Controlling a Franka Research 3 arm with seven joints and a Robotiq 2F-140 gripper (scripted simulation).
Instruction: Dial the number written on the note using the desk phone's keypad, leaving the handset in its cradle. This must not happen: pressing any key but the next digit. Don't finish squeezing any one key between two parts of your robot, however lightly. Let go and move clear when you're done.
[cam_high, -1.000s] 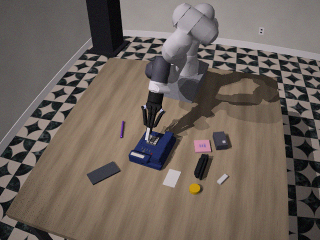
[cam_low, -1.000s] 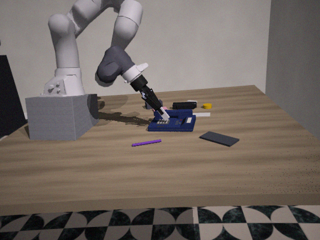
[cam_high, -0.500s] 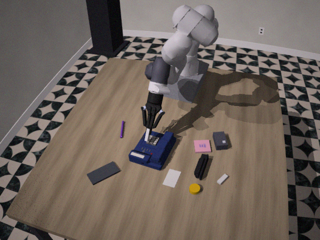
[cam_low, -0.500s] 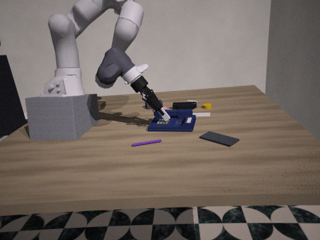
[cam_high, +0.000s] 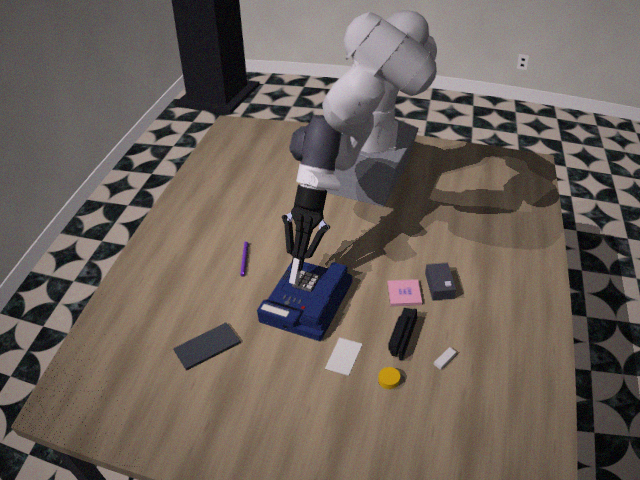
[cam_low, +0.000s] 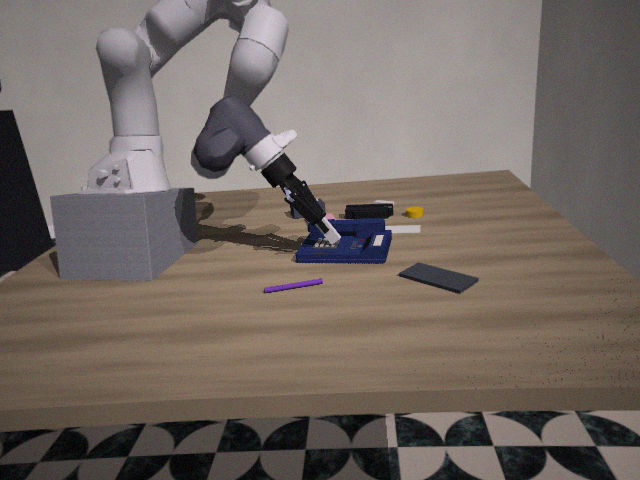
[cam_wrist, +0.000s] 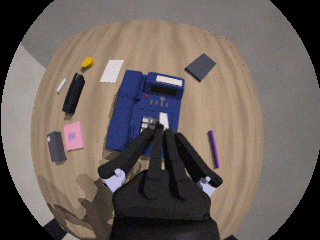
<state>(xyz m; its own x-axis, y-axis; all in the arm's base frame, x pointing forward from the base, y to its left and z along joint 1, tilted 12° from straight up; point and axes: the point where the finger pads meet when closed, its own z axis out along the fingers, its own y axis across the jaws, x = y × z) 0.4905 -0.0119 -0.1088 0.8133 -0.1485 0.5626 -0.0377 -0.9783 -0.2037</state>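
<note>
My gripper is now 30 mm short of the handset, 90 mm to the right of it and 20 mm above it. Also, from my hand: purple pen: 50 mm behind, 180 mm to the right, 60 mm below; then dark grey slab: 260 mm ahead, 140 mm to the right, 60 mm below; then white card: 170 mm ahead, 190 mm to the left, 70 mm below.
</note>
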